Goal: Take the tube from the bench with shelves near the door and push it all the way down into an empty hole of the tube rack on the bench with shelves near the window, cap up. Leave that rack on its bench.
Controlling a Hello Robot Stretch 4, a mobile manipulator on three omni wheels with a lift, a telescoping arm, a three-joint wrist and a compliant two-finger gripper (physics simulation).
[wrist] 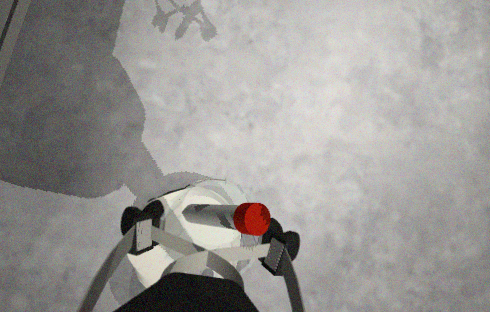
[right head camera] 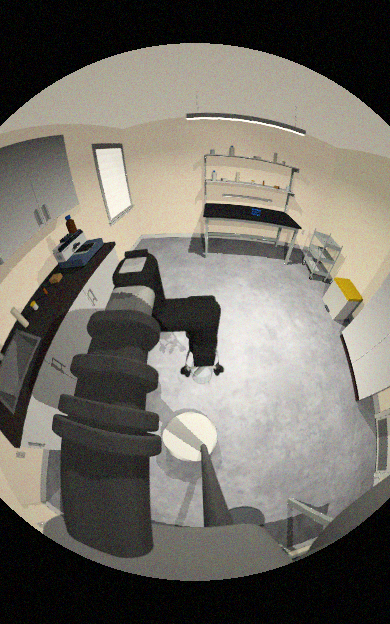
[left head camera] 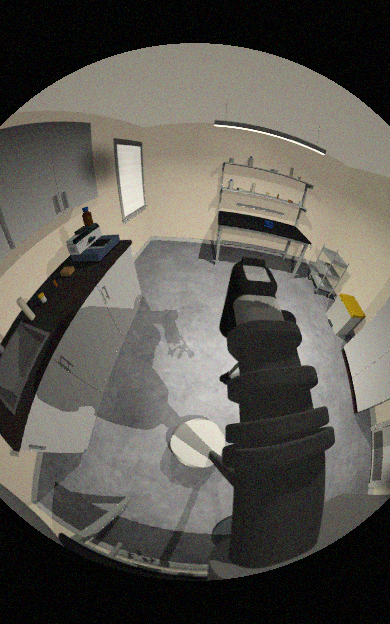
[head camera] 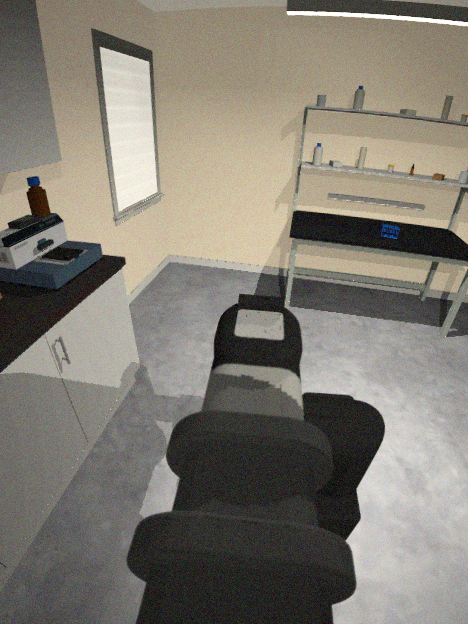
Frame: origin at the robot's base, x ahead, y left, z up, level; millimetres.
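Seen in the pictures: gripper, between the fingertips: (wrist: 212,227) (right head camera: 201,372); robot's base, origin of its link: (right head camera: 190,435) (left head camera: 196,441).
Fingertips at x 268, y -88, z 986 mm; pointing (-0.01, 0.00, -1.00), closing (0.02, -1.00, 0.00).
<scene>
Pixels of each thing's middle, then the offset from my fingertips to it. "spot": a spot on its surface instead. Level surfaces: height alone.
- far bench with shelves, height of its surface: dz -252 mm
- clear glass beaker, middle of its body: (wrist: 213,220) (right head camera: 201,370) dx +6, dy +0, dz +3 mm
- tube, middle of its body: (wrist: 212,215) dx +13, dy +2, dz +13 mm
- dark counter, height of its surface: dz -104 mm
- blue-based device, a spot on its surface: (head camera: 75,262) spot: dx +1002, dy +910, dz -35 mm
A blue tube rack (head camera: 390,230) (left head camera: 269,224) (right head camera: 256,212) stands on the black top of the far bench with shelves (head camera: 332,229) (left head camera: 237,220) (right head camera: 225,210), right of the window; its holes are too small to make out. My gripper (right head camera: 202,370) (wrist: 212,227) is shut on a clear glass beaker (right head camera: 202,376), held over the floor. The tube (wrist: 212,216) leans inside the beaker, its red cap (wrist: 252,219) up at the rim by the right finger in the wrist view. The arm hides the gripper in the head view.
A dark counter (head camera: 100,272) with a blue-based device (head camera: 75,262) runs along the left. A wire cart (left head camera: 324,287) (right head camera: 311,276) and a yellow-topped bin (left head camera: 352,306) (right head camera: 348,290) stand at right, beyond the bench. The round white robot base (left head camera: 205,445) (right head camera: 192,420) is below.
</scene>
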